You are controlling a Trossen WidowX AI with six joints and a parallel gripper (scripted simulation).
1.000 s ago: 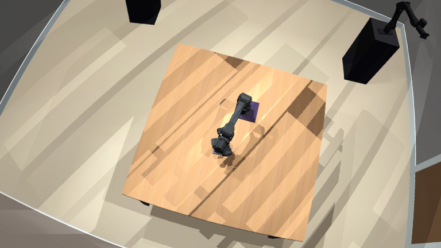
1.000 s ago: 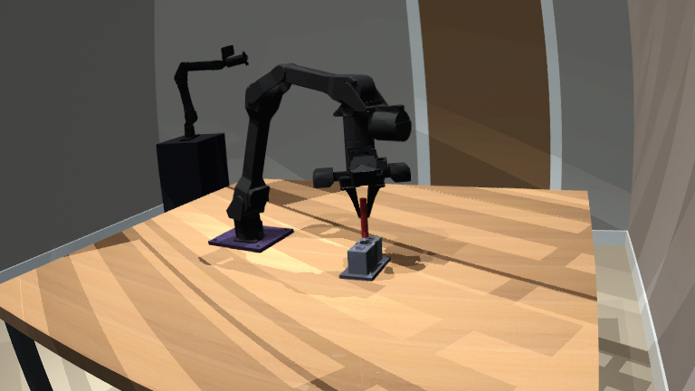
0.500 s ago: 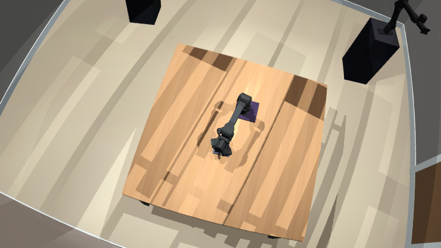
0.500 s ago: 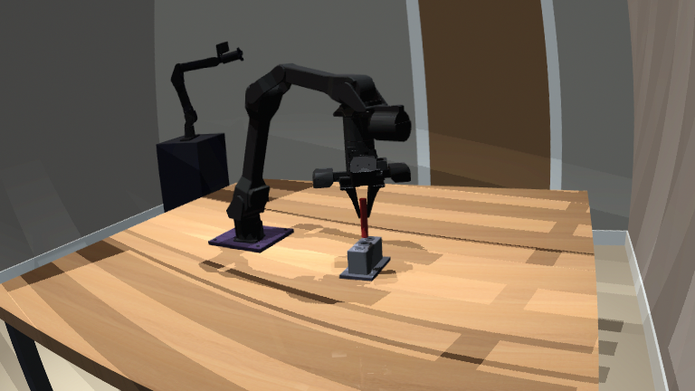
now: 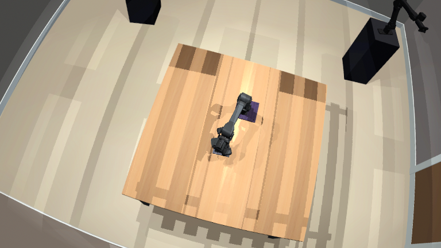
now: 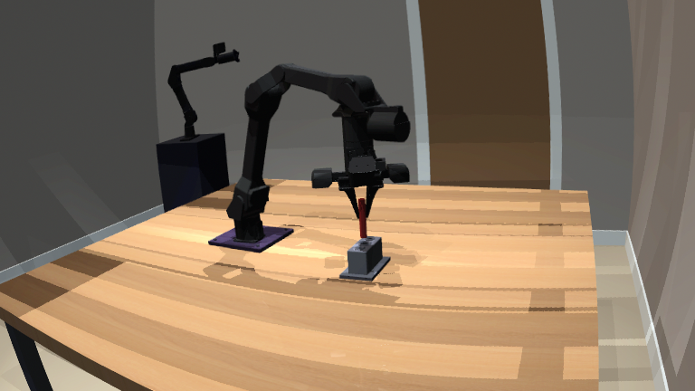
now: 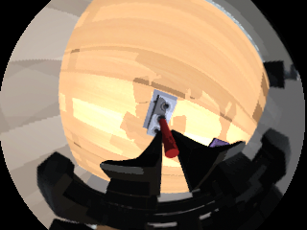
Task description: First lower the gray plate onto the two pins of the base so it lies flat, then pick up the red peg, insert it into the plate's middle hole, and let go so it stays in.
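My gripper tip is 70 mm above the gray plate. Round my gripper tip: red peg right at my gripper tip.
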